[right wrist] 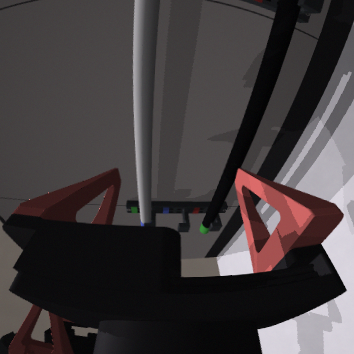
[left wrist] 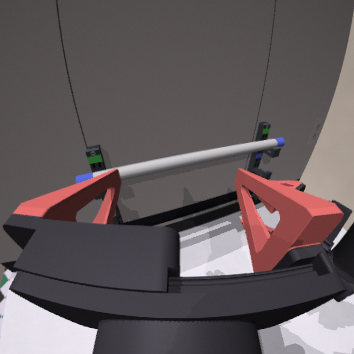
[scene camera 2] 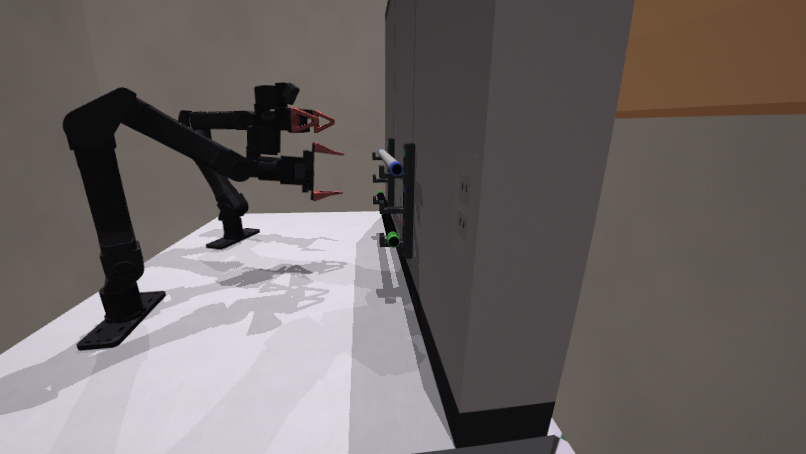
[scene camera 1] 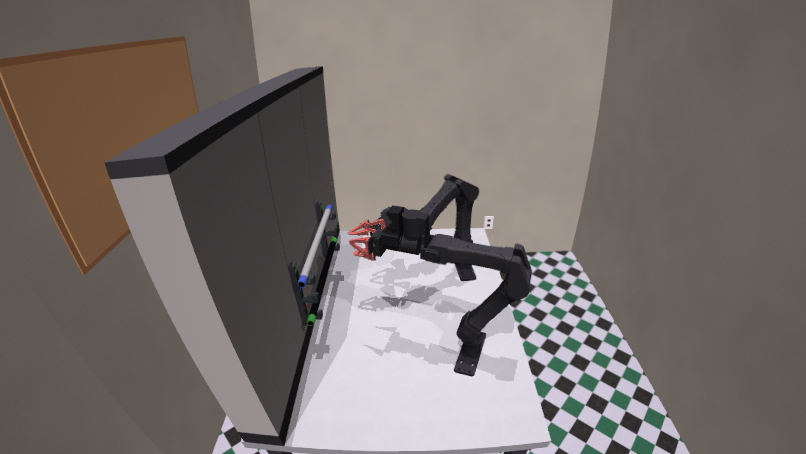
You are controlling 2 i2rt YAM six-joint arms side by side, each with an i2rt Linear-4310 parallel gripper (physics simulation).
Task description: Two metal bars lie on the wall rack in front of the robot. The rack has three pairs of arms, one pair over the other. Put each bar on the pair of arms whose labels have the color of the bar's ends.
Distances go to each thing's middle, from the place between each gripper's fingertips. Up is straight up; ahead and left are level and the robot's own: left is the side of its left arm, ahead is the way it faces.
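From my right hand, the green-ended bar (left wrist: pixel 188 209) is 110 mm ahead, 50 mm to the left and 110 mm below. The upright rack rail (scene camera 2: pixel 407 209) is 160 mm to the right of that same right hand and 130 mm ahead of it, and it is 40 mm below it.
Counting from my left hand instead, I find the green-ended bar 250 mm below, 170 mm ahead and 100 mm to the right. The upright rack rail is 310 mm to the right of my left hand, 190 mm ahead of it and 170 mm below it.
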